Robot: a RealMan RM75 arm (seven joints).
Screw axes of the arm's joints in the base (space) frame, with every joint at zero. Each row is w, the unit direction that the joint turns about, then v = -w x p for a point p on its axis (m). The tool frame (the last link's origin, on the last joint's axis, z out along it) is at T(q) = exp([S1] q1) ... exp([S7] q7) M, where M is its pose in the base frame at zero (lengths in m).
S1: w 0 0 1 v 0.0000 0.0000 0.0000
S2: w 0 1 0 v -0.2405 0.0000 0.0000
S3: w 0 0 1 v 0.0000 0.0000 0.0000
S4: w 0 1 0 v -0.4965 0.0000 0.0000
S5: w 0 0 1 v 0.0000 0.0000 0.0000
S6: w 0 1 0 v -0.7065 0.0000 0.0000
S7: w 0 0 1 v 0.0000 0.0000 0.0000
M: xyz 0.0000 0.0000 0.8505 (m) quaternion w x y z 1 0 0 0
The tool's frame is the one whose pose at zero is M.
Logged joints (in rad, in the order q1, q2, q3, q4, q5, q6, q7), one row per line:
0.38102 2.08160 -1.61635 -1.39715 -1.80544 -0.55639 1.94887
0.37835 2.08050 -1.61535 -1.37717 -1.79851 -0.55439 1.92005
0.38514 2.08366 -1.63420 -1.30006 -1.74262 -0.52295 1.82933
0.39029 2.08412 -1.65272 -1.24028 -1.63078 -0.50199 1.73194
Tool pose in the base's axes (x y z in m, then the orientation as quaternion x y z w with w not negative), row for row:
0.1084 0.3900 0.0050 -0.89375 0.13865 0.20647 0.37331
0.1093 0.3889 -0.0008 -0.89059 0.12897 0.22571 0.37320
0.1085 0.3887 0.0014 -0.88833 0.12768 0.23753 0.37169
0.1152 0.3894 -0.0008 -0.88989 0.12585 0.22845 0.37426
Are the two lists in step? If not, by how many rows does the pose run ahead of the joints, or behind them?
The pose runs 2 rows behind the joints: the pose in row i belongs to the joints in row i - 2.
